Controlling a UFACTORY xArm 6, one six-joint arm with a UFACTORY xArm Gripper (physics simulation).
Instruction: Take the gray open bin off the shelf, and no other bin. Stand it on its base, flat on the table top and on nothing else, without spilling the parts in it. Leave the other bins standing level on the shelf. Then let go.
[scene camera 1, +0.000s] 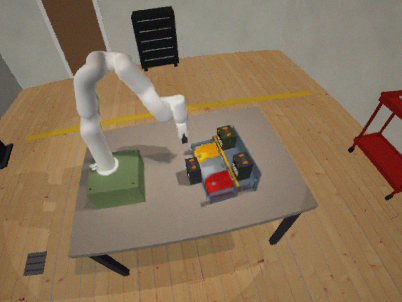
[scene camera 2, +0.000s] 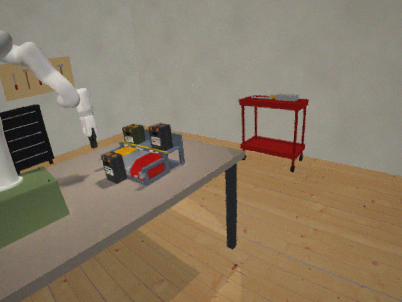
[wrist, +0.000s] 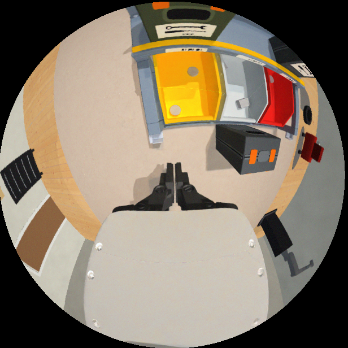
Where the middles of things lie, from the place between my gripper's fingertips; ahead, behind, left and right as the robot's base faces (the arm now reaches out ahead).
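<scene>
I find the gray open bin (wrist: 243, 78) 12 cm ahead of my gripper, 17 cm to the right of it and 10 cm below it. The red bin (wrist: 280, 107) is 10 cm ahead of my gripper, 10 cm below it and 28 cm to the right of it; going by their middles, it is the farthest from my gripper of the things named here. Then there is the yellow bin (wrist: 198, 96), and my gripper is 10 cm above it, 6 cm to the left of it and 13 cm short of it.
</scene>
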